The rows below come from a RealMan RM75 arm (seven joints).
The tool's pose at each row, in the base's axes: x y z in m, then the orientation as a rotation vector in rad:
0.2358, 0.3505, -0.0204, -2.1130, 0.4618, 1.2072
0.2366, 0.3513, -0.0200, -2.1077, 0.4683, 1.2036
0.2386, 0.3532, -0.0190, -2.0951, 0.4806, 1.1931
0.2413, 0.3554, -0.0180, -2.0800, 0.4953, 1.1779
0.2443, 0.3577, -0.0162, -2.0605, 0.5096, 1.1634
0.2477, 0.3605, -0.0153, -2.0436, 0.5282, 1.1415
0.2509, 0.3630, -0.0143, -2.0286, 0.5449, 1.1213
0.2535, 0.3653, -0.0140, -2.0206, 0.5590, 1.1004
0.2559, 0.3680, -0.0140, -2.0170, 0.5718, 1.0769
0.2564, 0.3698, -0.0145, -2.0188, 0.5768, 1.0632
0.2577, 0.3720, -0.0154, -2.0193, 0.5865, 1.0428
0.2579, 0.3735, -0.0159, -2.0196, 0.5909, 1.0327
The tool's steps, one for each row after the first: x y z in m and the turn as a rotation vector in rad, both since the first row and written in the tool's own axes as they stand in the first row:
0.0001, -0.0012, -0.0001, 0.0073, 0.0013, 0.0020
0.0003, -0.0041, -0.0004, 0.0249, 0.0045, 0.0037
0.0008, -0.0076, -0.0010, 0.0470, 0.0099, 0.0048
0.0009, -0.0117, -0.0019, 0.0723, 0.0128, 0.0053
0.0019, -0.0161, -0.0024, 0.0996, 0.0224, 0.0063
0.0027, -0.0201, -0.0031, 0.1242, 0.0315, 0.0072
0.0038, -0.0234, -0.0032, 0.1428, 0.0438, 0.0072
0.0051, -0.0268, -0.0029, 0.1587, 0.0593, 0.0060
0.0058, -0.0282, -0.0018, 0.1642, 0.0695, 0.0042
0.0073, -0.0302, -0.0008, 0.1745, 0.0844, 0.0028
0.0079, -0.0312, 0.0003, 0.1794, 0.0917, 0.0019

